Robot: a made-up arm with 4 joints. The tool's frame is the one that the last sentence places. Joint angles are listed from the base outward.
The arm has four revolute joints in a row. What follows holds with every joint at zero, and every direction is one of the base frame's. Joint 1 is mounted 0.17 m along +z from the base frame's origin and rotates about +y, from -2.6 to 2.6 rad. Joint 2 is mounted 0.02 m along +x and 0.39 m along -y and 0.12 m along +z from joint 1 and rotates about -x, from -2.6 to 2.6 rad. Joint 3 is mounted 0.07 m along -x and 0.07 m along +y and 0.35 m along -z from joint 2 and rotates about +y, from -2.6 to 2.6 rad. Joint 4 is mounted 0.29 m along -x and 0.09 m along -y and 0.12 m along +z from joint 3 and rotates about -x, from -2.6 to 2.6 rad. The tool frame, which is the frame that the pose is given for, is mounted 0.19 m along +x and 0.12 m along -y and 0.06 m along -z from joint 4; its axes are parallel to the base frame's.
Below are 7 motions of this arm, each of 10 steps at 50 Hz.
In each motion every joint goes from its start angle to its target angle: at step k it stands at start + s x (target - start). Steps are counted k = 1, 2, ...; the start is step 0. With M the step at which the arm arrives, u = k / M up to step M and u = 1 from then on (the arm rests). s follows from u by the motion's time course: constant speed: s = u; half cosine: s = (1 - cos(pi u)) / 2; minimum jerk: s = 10 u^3 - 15 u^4 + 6 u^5.
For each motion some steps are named. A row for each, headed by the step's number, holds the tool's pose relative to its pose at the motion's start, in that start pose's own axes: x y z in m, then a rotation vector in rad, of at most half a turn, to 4 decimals.
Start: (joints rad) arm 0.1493 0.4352 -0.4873 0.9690
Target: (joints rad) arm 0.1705 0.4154 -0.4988 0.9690
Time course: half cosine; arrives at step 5
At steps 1, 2, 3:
1: -0.0002 0.0001 0.0002 0.0021 0.0005 0.0005
2: -0.0007 0.0003 0.0009 0.0075 0.0019 0.0019
3: -0.0013 0.0006 0.0017 0.0141 0.0037 0.0036

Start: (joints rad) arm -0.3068 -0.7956 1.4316 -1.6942
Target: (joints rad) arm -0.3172 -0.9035 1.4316 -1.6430
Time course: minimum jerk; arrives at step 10
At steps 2, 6, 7, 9, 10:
2: -0.0003 -0.0003 -0.0012 -0.0025 0.0063 -0.0003
6: -0.0041 -0.0036 -0.0137 -0.0299 0.0738 -0.0030
7: -0.0051 -0.0045 -0.0167 -0.0367 0.0905 -0.0034
9: -0.0061 -0.0053 -0.0198 -0.0435 0.1072 -0.0037
10: -0.0062 -0.0053 -0.0199 -0.0439 0.1081 -0.0037

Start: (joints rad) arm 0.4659 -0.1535 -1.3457 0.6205
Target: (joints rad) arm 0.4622 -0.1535 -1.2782 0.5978
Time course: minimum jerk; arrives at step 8
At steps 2, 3, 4, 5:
2: 0.0009 -0.0002 0.0002 0.0024 0.0054 0.0038
3: 0.0025 -0.0005 0.0004 0.0064 0.0143 0.0102
4: 0.0045 -0.0009 0.0008 0.0116 0.0260 0.0185
5: 0.0065 -0.0013 0.0011 0.0168 0.0378 0.0267

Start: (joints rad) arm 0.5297 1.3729 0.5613 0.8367
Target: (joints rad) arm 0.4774 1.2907 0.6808 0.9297
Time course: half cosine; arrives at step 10
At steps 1, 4, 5, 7, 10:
1: 0.0004 0.0002 0.0005 0.0001 0.0018 0.0020
4: 0.0060 0.0027 0.0065 0.0013 0.0240 0.0288
5: 0.0088 0.0039 0.0093 0.0019 0.0340 0.0421
7: 0.0145 0.0061 0.0146 0.0029 0.0516 0.0681
10: 0.0187 0.0076 0.0183 0.0035 0.0629 0.0868

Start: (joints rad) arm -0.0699 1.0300 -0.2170 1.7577
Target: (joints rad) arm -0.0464 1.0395 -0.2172 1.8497
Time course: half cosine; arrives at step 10
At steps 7, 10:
7: 0.0022 -0.0051 0.0045 -0.0769 -0.0189 0.0053
10: 0.0028 -0.0063 0.0057 -0.0969 -0.0239 0.0065

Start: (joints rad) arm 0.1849 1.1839 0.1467 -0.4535
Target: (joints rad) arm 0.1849 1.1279 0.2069 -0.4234
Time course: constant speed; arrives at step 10
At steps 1, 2, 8, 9, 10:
1: 0.0002 0.0015 -0.0004 0.0025 0.0058 -0.0019
2: 0.0003 0.0029 -0.0008 0.0050 0.0116 -0.0037
8: 0.0015 0.0116 -0.0029 0.0201 0.0468 -0.0137
9: 0.0017 0.0130 -0.0032 0.0226 0.0527 -0.0152
10: 0.0019 0.0145 -0.0035 0.0250 0.0587 -0.0166

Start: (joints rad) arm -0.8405 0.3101 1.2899 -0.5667
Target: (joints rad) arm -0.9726 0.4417 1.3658 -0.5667
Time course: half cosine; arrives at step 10
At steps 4, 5, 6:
4: 0.0000 -0.0051 0.0113 0.0024 -0.0399 -0.0312
5: -0.0003 -0.0075 0.0163 0.0044 -0.0577 -0.0454
6: -0.0008 -0.0098 0.0211 0.0071 -0.0753 -0.0597

